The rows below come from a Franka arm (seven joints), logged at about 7 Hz.
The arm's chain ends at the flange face. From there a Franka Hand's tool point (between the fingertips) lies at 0.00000 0.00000 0.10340 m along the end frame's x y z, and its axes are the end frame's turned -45 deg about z.
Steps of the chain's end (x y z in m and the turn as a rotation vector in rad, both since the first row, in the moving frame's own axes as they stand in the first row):
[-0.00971, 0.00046, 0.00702, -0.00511, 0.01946, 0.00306]
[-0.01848, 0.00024, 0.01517, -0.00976, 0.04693, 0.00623]
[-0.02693, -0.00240, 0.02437, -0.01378, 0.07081, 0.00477]
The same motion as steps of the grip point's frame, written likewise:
[-0.00614, -0.00474, 0.00700, -0.01737, 0.01015, 0.00306]
[-0.01053, -0.00875, 0.01505, -0.04009, 0.02628, 0.00623]
[-0.01319, -0.01455, 0.02410, -0.05981, 0.04033, 0.00477]

